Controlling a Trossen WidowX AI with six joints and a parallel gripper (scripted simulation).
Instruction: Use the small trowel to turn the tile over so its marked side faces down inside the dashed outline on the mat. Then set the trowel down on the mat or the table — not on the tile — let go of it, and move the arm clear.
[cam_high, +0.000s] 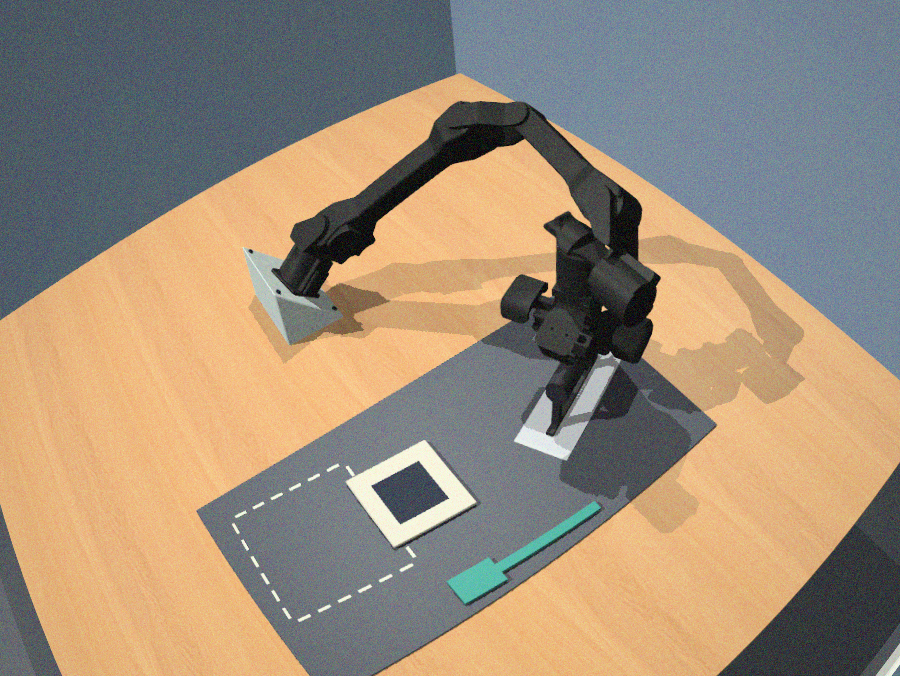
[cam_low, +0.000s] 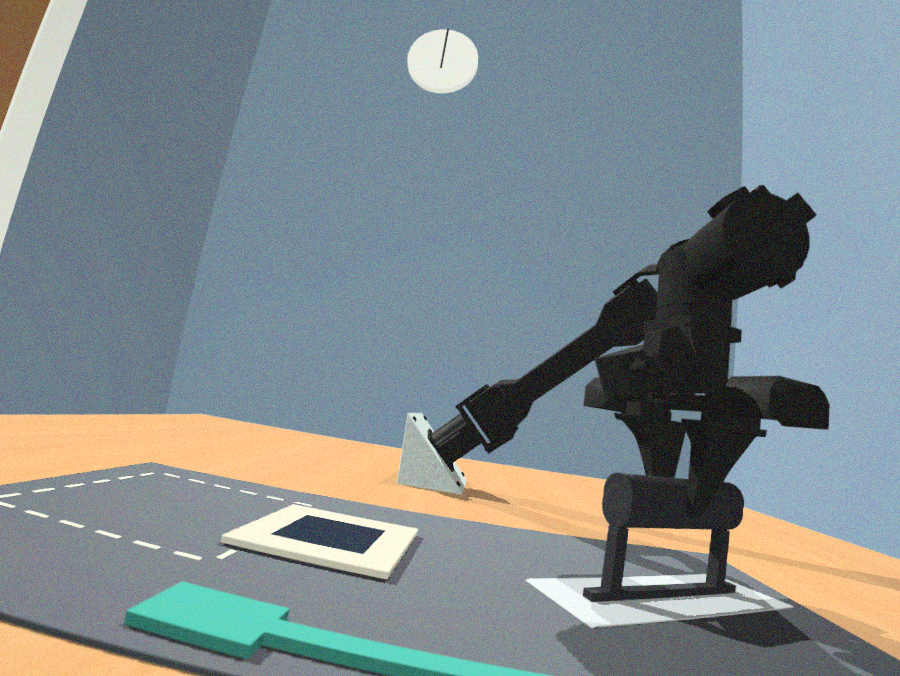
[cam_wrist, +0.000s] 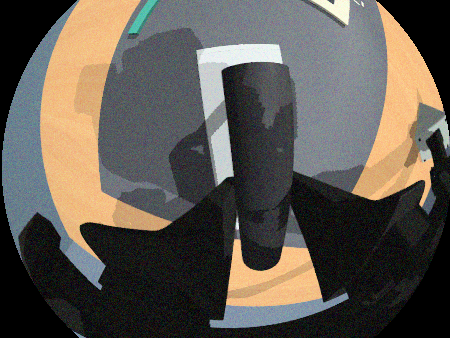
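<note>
My gripper tip is 200 mm to the left of the grey mat, 80 mm above it and 10 mm past it. Round my gripper tip: teal flat paddle 240 mm to the right, 130 mm ahead, 60 mm below; cream tile 260 mm to the right, 60 mm below, 40 mm behind.
</note>
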